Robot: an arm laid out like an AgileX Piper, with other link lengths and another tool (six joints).
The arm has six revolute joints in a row. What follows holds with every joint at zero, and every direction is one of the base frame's. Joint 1 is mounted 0.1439 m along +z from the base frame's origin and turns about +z. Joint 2 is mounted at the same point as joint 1 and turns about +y. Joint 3 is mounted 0.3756 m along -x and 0.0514 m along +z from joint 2 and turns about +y. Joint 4 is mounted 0.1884 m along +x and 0.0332 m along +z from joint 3 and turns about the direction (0.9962, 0, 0.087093). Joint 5 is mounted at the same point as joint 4 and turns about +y. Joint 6 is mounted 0.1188 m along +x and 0.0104 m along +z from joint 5 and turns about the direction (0.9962, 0, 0.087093). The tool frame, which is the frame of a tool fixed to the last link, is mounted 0.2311 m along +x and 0.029 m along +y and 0.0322 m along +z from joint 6; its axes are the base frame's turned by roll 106.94, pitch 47.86 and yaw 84.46 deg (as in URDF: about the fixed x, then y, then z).
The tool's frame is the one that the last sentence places.
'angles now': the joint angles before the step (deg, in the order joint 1, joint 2, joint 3, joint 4, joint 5, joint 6). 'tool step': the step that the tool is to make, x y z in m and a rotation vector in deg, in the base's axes. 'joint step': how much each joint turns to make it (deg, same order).
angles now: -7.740, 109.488, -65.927, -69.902, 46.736, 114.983
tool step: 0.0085, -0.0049, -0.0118, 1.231, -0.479, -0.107
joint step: -1.362, 1.701, -0.925, -0.172, -2.044, 0.550
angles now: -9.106, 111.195, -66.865, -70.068, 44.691, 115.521
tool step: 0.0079, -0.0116, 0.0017, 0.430, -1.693, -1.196
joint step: -1.509, 1.106, -2.300, 0.218, -0.786, 0.199
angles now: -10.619, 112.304, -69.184, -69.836, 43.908, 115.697
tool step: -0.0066, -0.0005, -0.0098, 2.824, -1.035, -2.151
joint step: -1.045, 0.000, -0.049, 2.983, -1.049, 0.051
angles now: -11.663, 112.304, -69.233, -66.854, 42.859, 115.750
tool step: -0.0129, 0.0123, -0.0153, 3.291, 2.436, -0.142
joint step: -0.183, -0.595, 0.004, 6.461, 0.095, -5.910
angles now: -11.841, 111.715, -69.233, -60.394, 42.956, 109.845
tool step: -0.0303, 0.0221, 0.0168, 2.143, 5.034, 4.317
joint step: -0.187, -6.004, -0.001, 10.410, 2.975, -16.880
